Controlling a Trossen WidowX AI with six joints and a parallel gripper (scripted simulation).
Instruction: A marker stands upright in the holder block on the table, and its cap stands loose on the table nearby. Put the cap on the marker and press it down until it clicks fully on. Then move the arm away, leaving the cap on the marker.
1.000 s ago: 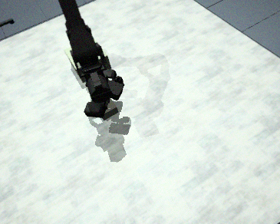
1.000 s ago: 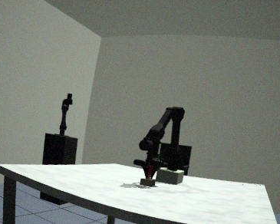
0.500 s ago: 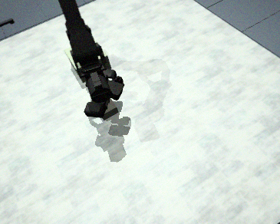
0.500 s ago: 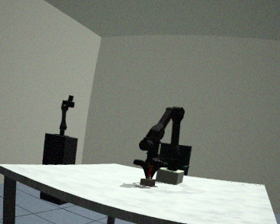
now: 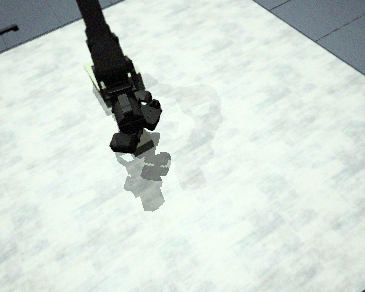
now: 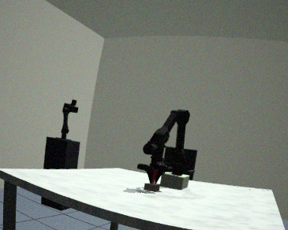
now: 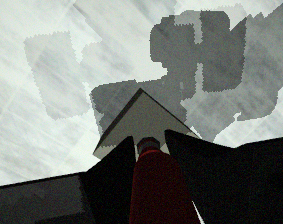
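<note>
My gripper tip is 10 mm past the holder block and 20 mm above it. From my gripper tip the other things lie so: red cap (10 mm behind, 50 mm above); red marker (10 mm behind, 30 mm above).
</note>
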